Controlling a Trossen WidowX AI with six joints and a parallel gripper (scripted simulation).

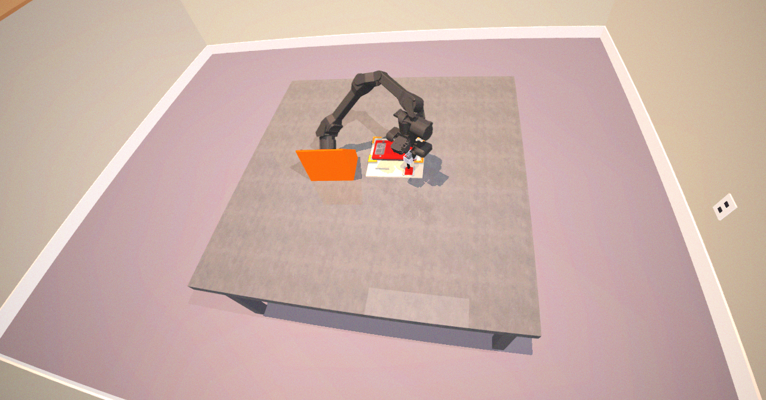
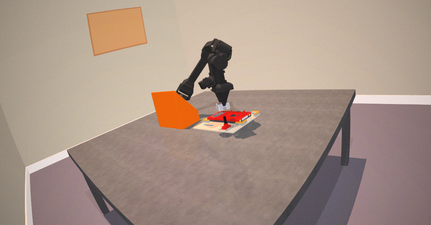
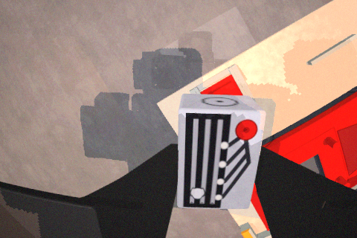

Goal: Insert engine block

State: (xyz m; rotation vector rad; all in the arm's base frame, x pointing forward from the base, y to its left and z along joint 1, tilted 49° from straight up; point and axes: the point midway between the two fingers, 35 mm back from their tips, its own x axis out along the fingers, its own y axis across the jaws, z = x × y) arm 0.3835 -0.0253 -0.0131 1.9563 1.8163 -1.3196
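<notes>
Now: gripper tip 8 cm past the pale plate, 10 cm to the right of it and 11 cm above it. From my gripper tip the other things lie so: engine block: 1 cm below.
</notes>
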